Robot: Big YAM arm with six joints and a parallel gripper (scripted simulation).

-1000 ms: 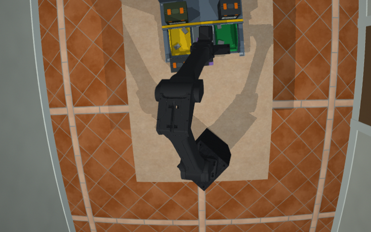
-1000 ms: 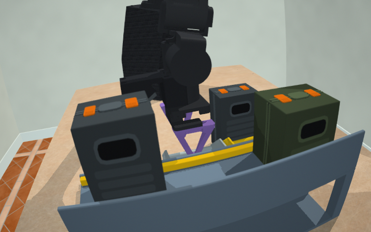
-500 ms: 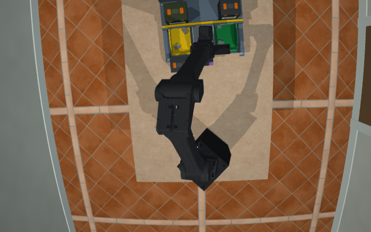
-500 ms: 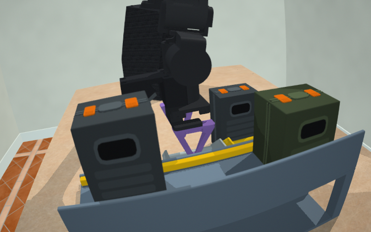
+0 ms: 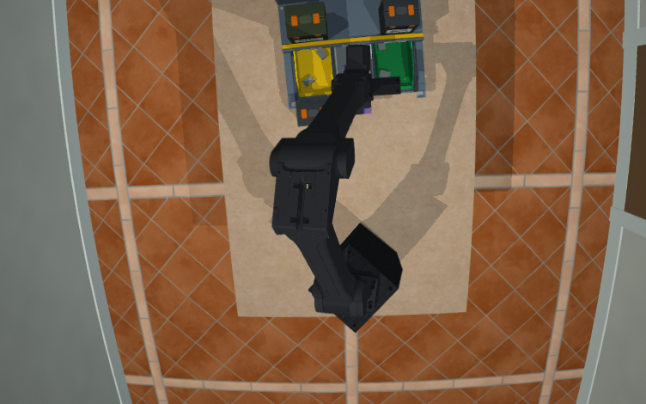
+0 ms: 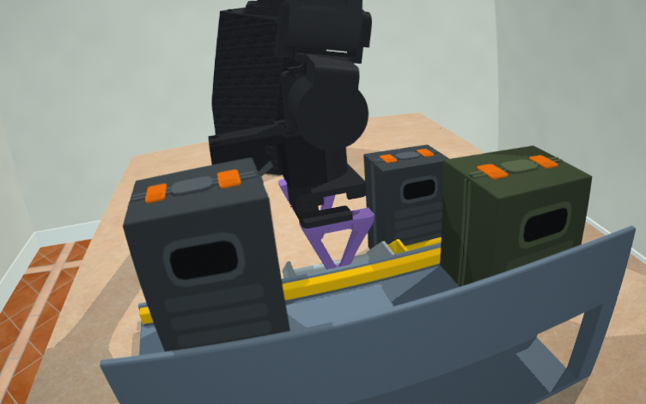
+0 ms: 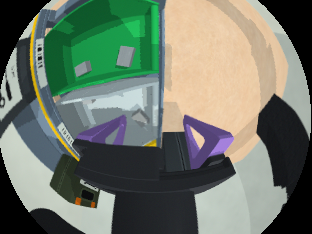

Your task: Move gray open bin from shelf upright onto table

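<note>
Right now my hand is 8 cm short of the gray open bin, 2 cm to the right of it and 2 cm above it. From my hand the other things lie so: green bin 10 cm to the right, 10 cm ahead, 2 cm below; then yellow bin 13 cm to the left, 6 cm ahead, 2 cm below; then yellow rail 13 cm ahead, 5 cm above, 2 cm to the left.
</note>
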